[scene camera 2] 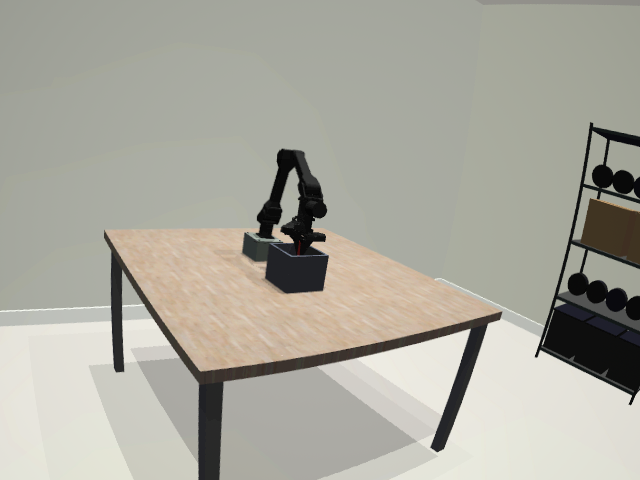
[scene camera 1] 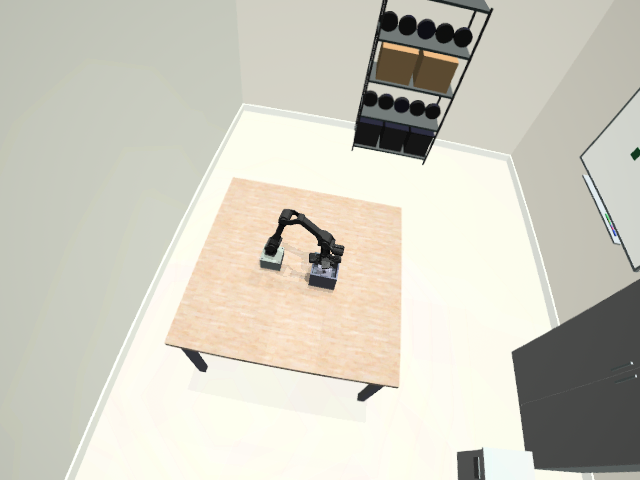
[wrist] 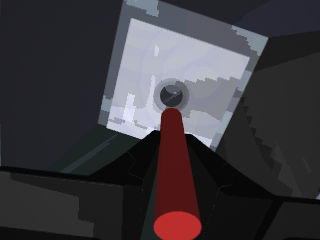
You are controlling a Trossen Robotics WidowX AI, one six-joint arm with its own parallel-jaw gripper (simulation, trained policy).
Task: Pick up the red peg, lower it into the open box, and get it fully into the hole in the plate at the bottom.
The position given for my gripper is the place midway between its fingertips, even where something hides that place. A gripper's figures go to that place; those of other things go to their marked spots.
My gripper (wrist: pixel 171 139) is 11 cm from the lens. A dark box (wrist: pixel 66 66) is 14 cm from the lens.
